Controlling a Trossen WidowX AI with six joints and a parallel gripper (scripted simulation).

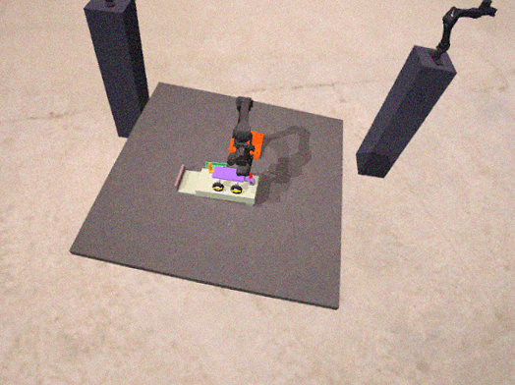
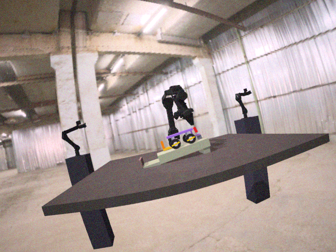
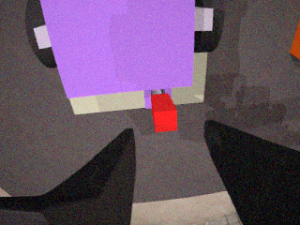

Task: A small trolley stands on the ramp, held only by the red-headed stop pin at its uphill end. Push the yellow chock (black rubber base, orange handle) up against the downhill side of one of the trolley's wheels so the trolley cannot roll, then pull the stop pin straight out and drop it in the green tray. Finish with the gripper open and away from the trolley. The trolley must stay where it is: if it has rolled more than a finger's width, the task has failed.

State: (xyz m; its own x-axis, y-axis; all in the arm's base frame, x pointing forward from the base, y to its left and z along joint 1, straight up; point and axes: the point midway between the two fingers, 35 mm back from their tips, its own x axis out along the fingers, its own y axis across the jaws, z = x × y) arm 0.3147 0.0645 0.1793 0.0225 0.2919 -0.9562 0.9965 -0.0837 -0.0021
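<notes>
Right now my gripper tip is 50 mm above the red-headed stop pin and 20 mm to the right of it. Also, from my gripper tip: yellow chock (180 mm to the right, 100 mm below, 60 mm behind); purple trolley (90 mm to the right, 70 mm below, 10 mm ahead); brown bar (360 mm to the right, 150 mm below, 10 mm behind).
</notes>
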